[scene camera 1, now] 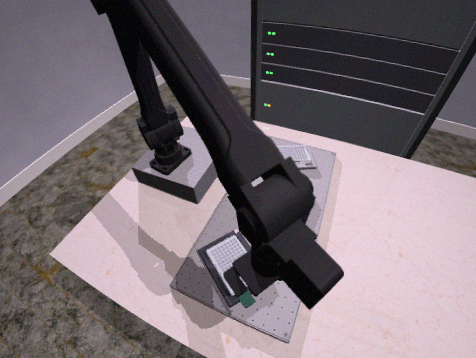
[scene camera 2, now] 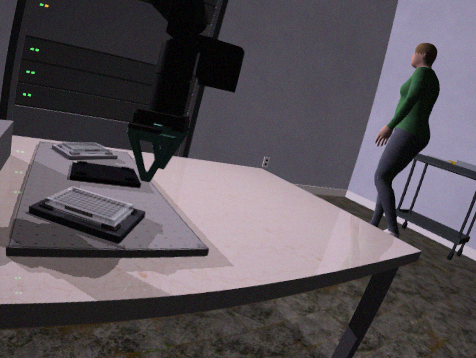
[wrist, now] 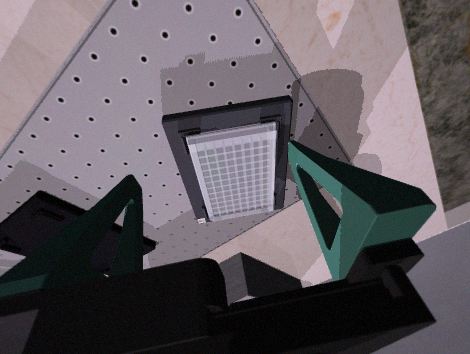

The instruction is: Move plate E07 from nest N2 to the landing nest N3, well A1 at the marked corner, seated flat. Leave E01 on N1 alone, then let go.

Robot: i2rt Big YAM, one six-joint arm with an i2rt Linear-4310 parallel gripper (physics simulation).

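A clear-lidded well plate (scene camera 1: 227, 252) (scene camera 2: 90, 205) (wrist: 235, 170) sits in a dark nest (scene camera 2: 75, 224) (wrist: 225, 114) at the near end of the board in scene camera 2. A small white mark (wrist: 201, 220) shows at one nest corner. A black nest (scene camera 2: 102, 174) (wrist: 37, 217) without a plate lies mid-board. Another plate (scene camera 1: 299, 156) (scene camera 2: 85, 148) sits in a light nest at the far end. Plate and nest labels are not readable. My gripper (scene camera 2: 146, 178) (wrist: 212, 164) is open and empty, with its fingers above the board; the wrist view shows the near plate between and beyond the tips.
The perforated board (scene camera 1: 270, 320) (scene camera 2: 170, 240) (wrist: 105, 117) carries the nests on the pale table (scene camera 1: 390, 240) (scene camera 2: 240, 215). The arm's base block (scene camera 1: 170, 182) stands beside the board. A dark rack (scene camera 1: 350, 65) stands behind the table. A person (scene camera 2: 415, 100) stands by a cart (scene camera 2: 440, 165) at the right.
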